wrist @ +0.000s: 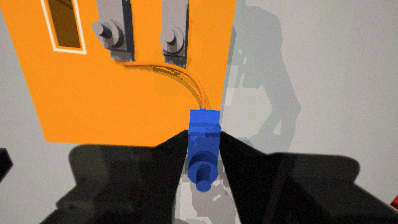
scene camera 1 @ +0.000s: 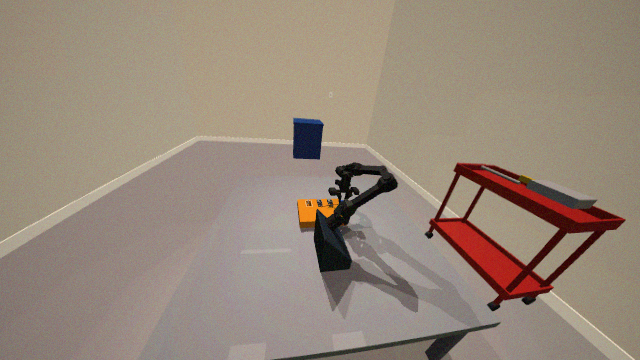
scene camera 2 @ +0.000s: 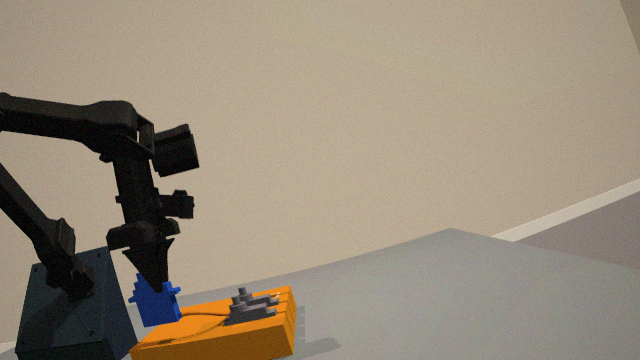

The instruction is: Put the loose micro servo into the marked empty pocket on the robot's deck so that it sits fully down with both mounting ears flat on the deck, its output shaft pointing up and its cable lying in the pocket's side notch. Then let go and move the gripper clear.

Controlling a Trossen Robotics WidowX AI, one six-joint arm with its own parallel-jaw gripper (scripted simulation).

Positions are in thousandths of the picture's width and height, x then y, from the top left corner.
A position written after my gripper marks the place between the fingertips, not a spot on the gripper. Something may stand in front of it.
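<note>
There is an orange robot deck (wrist: 200, 440), and there is a blue micro servo (scene camera 2: 243, 857), which the wrist view gives me as well: the servo (wrist: 514, 583). My own gripper (scene camera 2: 254, 807) I can see too, and in the wrist view I find the gripper (wrist: 511, 600) again.
</note>
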